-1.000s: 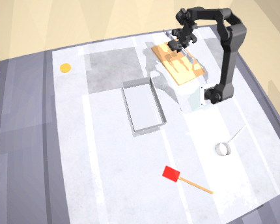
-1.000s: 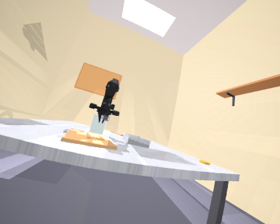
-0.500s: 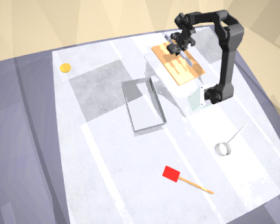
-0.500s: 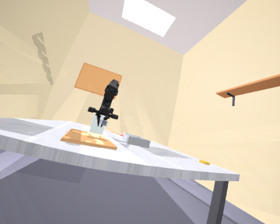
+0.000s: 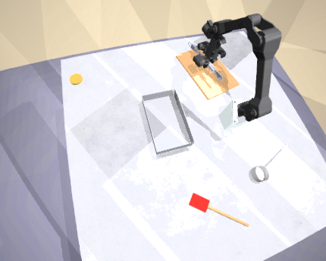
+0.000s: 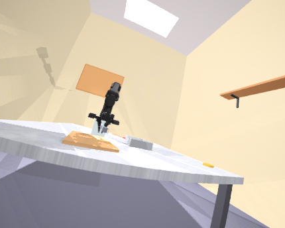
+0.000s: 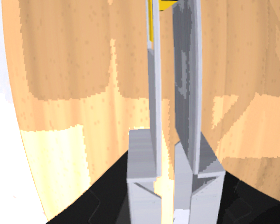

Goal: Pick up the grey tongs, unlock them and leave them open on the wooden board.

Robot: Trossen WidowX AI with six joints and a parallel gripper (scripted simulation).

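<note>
The wooden board is 40 mm behind my gripper tip, 20 mm to the right of it and 50 mm below it. From my gripper tip the other things lie so: grey roasting tin: 330 mm ahead, 240 mm to the left, 30 mm below.
</note>
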